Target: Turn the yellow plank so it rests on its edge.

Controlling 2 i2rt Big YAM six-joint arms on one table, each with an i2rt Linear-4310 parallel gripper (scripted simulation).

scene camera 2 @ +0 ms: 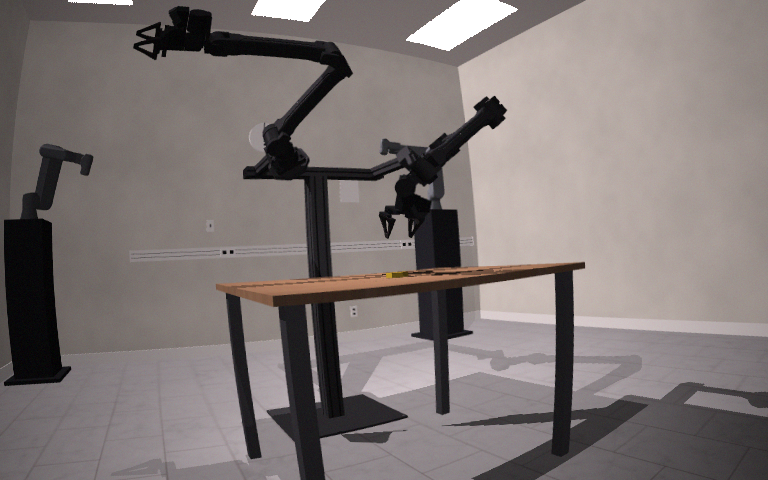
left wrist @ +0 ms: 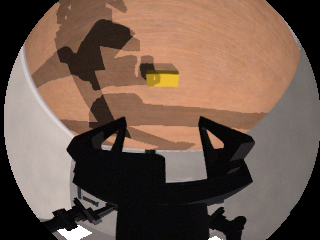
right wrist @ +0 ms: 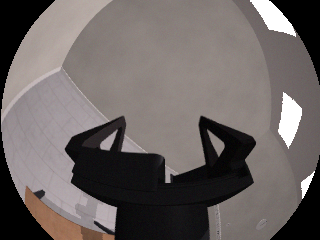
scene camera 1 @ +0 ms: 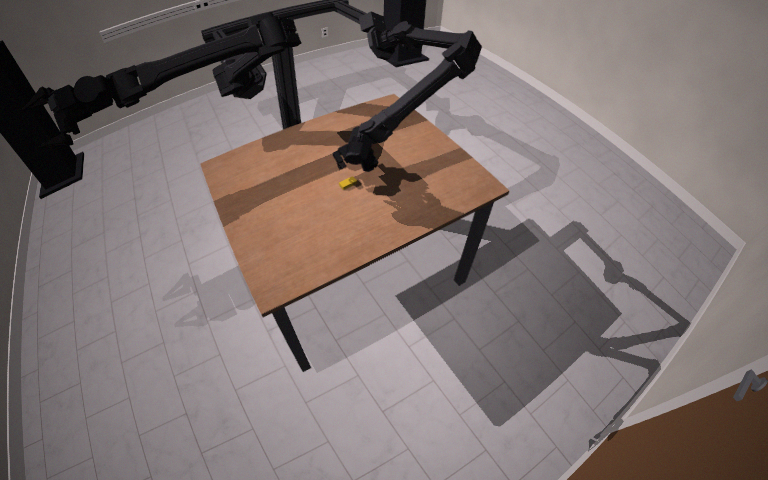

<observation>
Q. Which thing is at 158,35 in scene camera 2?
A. My right gripper.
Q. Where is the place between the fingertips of my left gripper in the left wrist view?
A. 162,120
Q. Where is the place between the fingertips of my right gripper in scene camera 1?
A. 30,129
</observation>
